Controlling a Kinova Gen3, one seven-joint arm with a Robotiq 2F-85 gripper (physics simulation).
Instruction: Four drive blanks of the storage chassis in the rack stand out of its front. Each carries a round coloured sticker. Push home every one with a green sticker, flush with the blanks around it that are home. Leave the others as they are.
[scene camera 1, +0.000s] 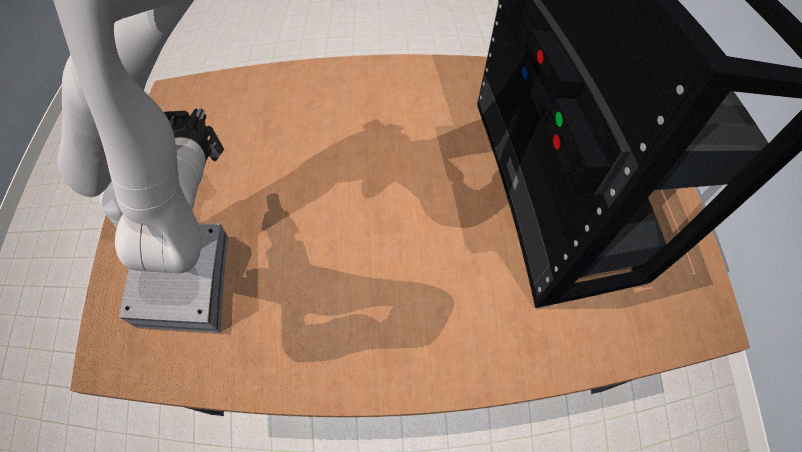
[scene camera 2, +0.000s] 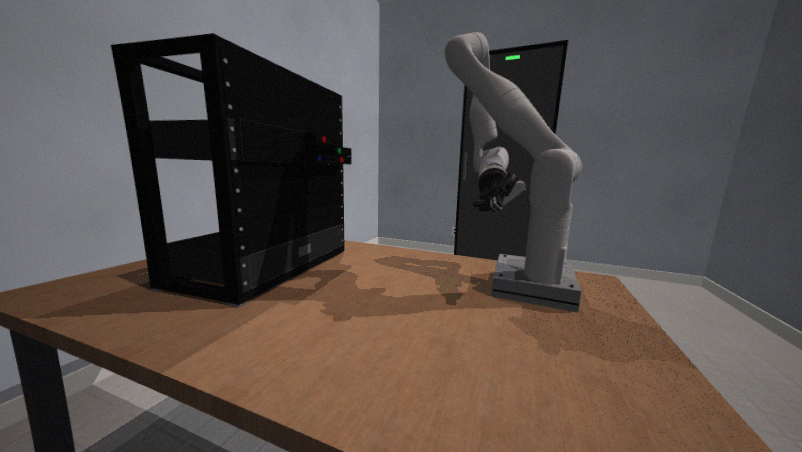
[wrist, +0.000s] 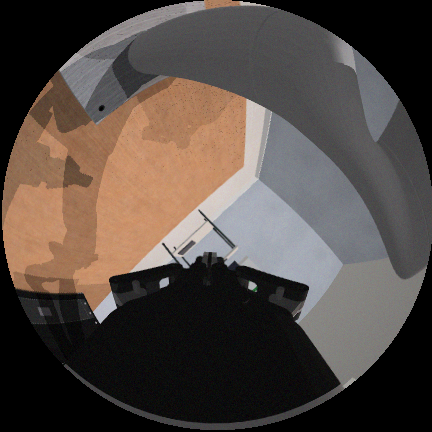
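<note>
The black storage chassis sits in the rack (scene camera 1: 567, 269) (scene camera 2: 227, 224). A green sticker (scene camera 1: 558, 119) (scene camera 2: 339, 150) and a blue sticker (scene camera 1: 524, 72) (scene camera 2: 319, 158) show on its dark blanks. In the first scene view one red sticker (scene camera 1: 556, 142) is just below the green one, another red sticker (scene camera 1: 539, 56) beside the blue. In the second scene view one red sticker (scene camera 2: 341, 160) is close under the green, another red sticker (scene camera 2: 324, 139) higher left. Dark blocks stand out there; their exact depths are hard to tell. My gripper (scene camera 1: 200, 113) (scene camera 2: 495, 204) (wrist: 209, 260) is shut and empty, well away from the rack, near the arm's base.
The rack stands on the wooden table (scene camera 1: 359, 370) (scene camera 2: 393, 364) (wrist: 165, 175). The arm's metal base (scene camera 1: 168, 314) (scene camera 2: 536, 294) (wrist: 95, 100) is at the opposite end. A dark door (scene camera 2: 516, 224) is behind the arm. Arm shadows cross the tabletop and the lower rack front.
</note>
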